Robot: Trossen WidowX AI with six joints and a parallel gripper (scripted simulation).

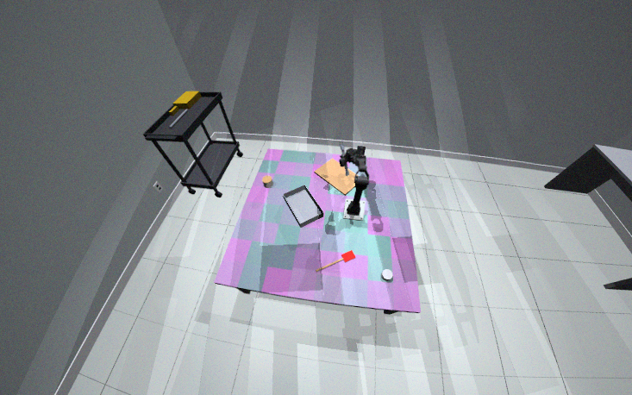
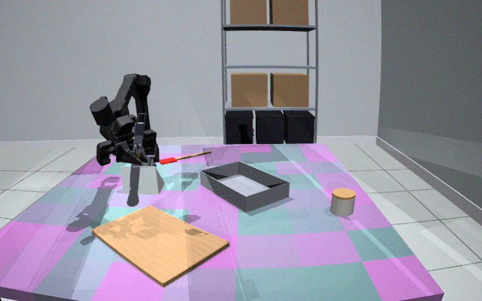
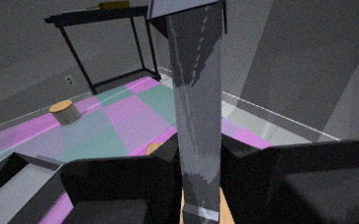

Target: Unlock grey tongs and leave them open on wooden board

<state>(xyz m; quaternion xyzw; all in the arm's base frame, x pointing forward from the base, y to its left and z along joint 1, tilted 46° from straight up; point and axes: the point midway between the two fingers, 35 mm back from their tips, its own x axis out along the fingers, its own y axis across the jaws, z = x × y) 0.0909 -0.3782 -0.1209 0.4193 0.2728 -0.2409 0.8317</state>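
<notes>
My gripper tip is now 23 cm above the wooden board. From my gripper tip the other things lie so: red spatula 5 cm behind, 75 cm to the left, 23 cm below; then roasting tin 26 cm ahead, 36 cm to the left, 21 cm below; then cork-lidded jar 59 cm ahead, 16 cm to the left, 20 cm below.
</notes>
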